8 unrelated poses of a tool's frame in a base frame.
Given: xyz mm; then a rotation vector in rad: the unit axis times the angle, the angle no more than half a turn.
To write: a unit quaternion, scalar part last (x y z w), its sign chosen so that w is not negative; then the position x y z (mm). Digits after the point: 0 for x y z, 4 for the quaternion.
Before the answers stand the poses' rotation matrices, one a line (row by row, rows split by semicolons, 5 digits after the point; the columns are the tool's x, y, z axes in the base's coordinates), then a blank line. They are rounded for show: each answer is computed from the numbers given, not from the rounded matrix.
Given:
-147 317 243 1.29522 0.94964 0.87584
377 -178 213 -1.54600 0.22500 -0.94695
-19 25 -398 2.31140 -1.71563 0.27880
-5 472 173 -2.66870 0.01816 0.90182
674 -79 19 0.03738 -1.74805 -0.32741
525 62 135 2.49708 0.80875 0.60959
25 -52 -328 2.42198 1.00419 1.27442
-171 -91 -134 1.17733 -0.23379 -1.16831
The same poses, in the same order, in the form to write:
0.37379 -0.00134 0.92751; 0.92438 0.08270 -0.37241; -0.07621 0.99657 0.03215
0.64425 0.37082 0.66890; -0.63207 -0.23427 0.73865; 0.43061 -0.89867 0.08345
0.28876 -0.95739 0.00518; -0.90976 -0.27607 -0.31002; 0.29824 0.08481 -0.95071
0.80030 -0.11399 -0.58867; 0.09020 -0.94770 0.30614; -0.59278 -0.29810 -0.74817
-0.20601 0.15517 -0.96617; -0.20500 0.95859 0.19767; 0.95683 0.23879 -0.16567
0.73136 0.43116 0.52841; 0.62671 -0.73046 -0.27141; 0.26896 0.52966 -0.80444
0.38837 0.46695 0.79443; 0.66318 -0.74020 0.11086; 0.63981 0.48380 -0.59715
0.44139 0.58539 -0.68007; -0.80201 -0.08253 -0.59158; -0.40243 0.80654 0.43306

0.5610 0.4113 0.3794 0.6100 -147 317 243
-0.6699 0.0975 -0.4103 0.6110 377 -178 213
0.7930 -0.5886 0.0957 0.1245 -19 25 -398
-0.9349 0.0064 0.3159 0.1616 -5 472 173
0.0163 -0.7633 -0.1430 0.6299 674 -79 19
0.9036 0.2927 0.2206 0.2216 525 62 135
0.8255 0.3423 0.4344 0.1129 25 -52 -328
0.5222 -0.1037 -0.5182 0.6693 -171 -91 -134

